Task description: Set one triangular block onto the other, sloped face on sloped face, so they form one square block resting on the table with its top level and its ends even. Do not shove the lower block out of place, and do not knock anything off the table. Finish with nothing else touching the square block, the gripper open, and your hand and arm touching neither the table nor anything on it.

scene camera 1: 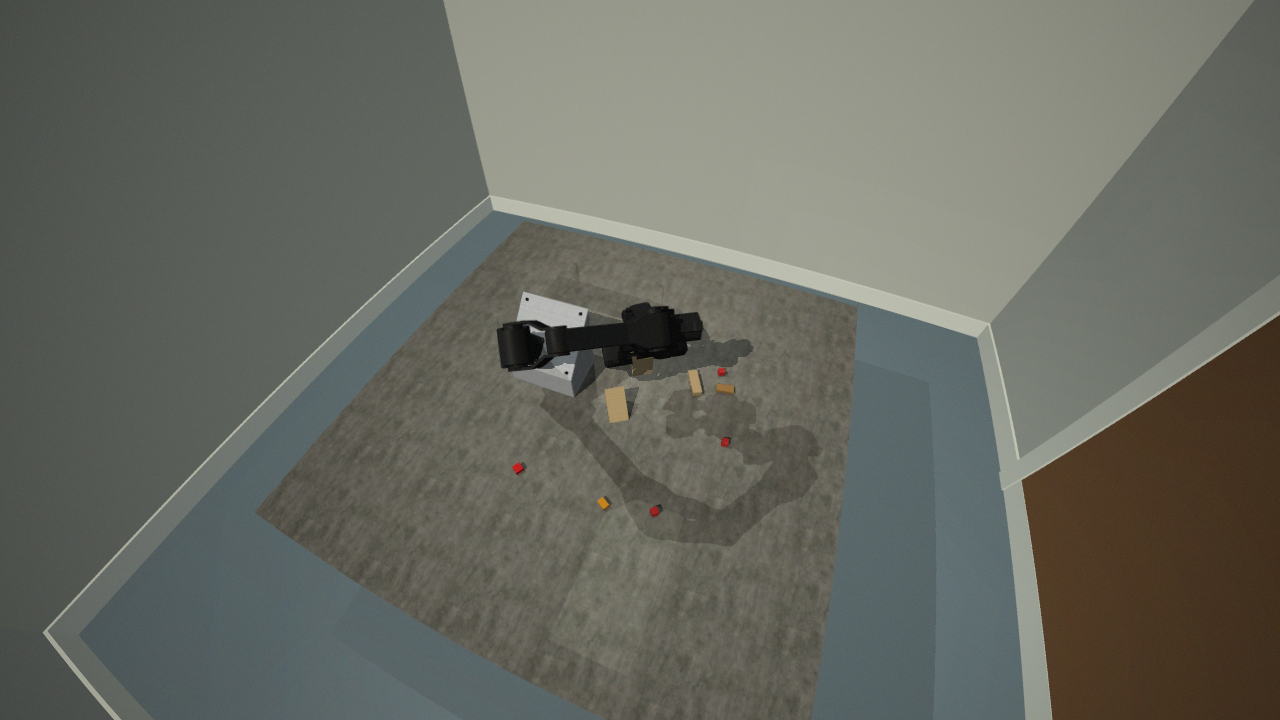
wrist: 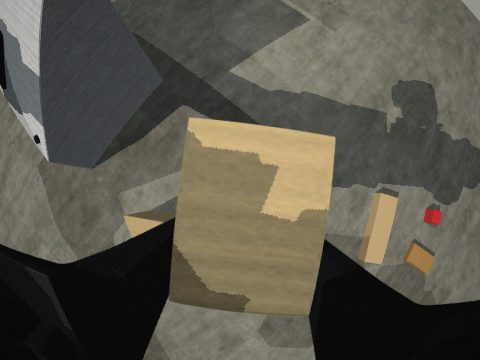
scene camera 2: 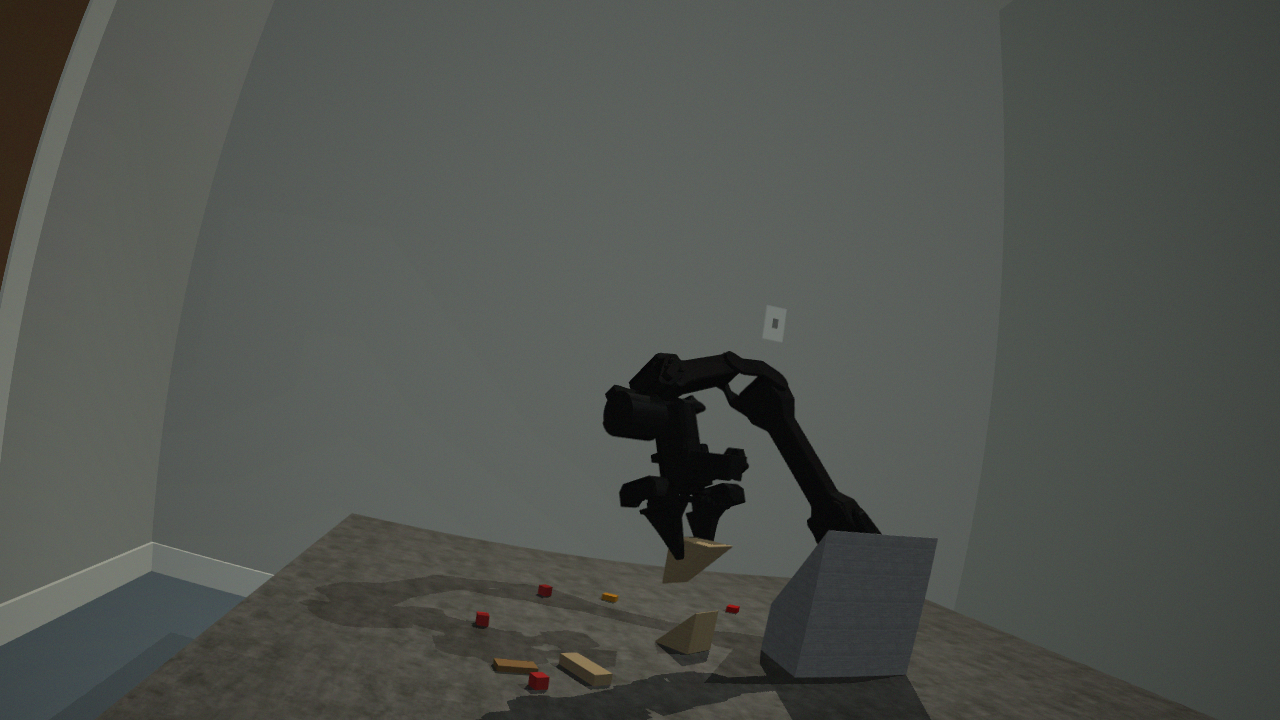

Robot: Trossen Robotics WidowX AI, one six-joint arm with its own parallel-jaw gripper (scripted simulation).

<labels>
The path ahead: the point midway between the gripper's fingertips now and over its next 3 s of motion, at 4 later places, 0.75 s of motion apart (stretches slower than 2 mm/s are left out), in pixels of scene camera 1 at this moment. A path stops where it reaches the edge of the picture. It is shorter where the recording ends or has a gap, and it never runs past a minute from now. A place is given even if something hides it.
The gripper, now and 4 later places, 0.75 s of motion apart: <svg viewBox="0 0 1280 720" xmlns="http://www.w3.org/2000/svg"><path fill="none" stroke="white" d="M640 357L626 388L620 402L618 404L618 404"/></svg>
</labels>
